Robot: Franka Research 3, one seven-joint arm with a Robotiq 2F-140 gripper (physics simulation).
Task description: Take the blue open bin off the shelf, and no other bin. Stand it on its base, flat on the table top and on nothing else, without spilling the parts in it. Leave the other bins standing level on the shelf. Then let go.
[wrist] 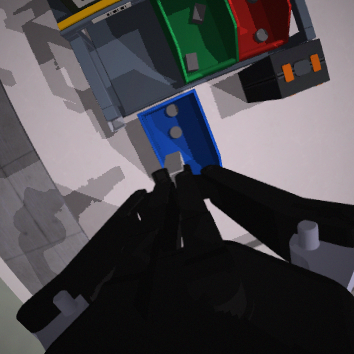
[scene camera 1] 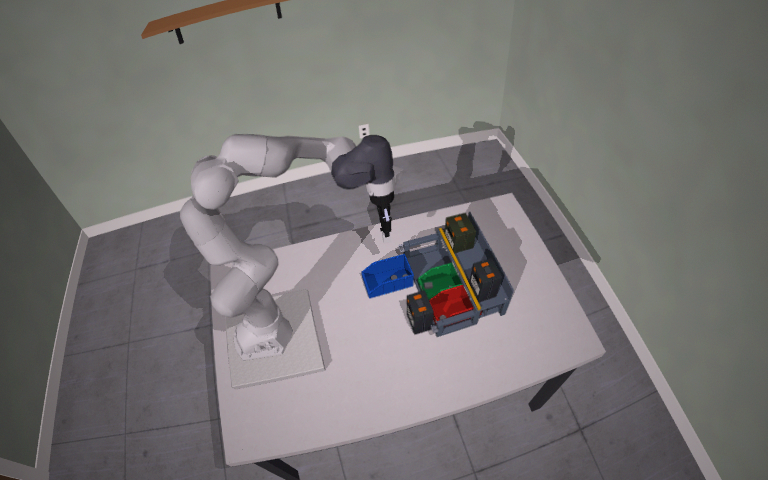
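The blue open bin (scene camera 1: 376,278) (wrist: 192,125) stands upright on its base on the table top, in front of the shelf (scene camera 1: 457,326) (wrist: 91,82). Its end lies close to the shelf's front edge; whether they touch I cannot tell. Round grey parts (wrist: 171,110) lie in it. The green bin (scene camera 1: 437,278) (wrist: 216,47) and the red bin (scene camera 1: 451,303) (wrist: 274,30) stand side by side on the shelf and look level. My gripper (scene camera 1: 385,234) (wrist: 176,164) is shut and empty, above the table; in the wrist view its fingertips overlap the blue bin's near end.
A black case with orange clips (scene camera 1: 419,313) (wrist: 295,72) stands on the table at the shelf's front corner, near the red bin. Two more cases (scene camera 1: 487,278) (scene camera 1: 461,231) stand at the shelf, behind its yellow rail (scene camera 1: 459,268) (wrist: 90,13).
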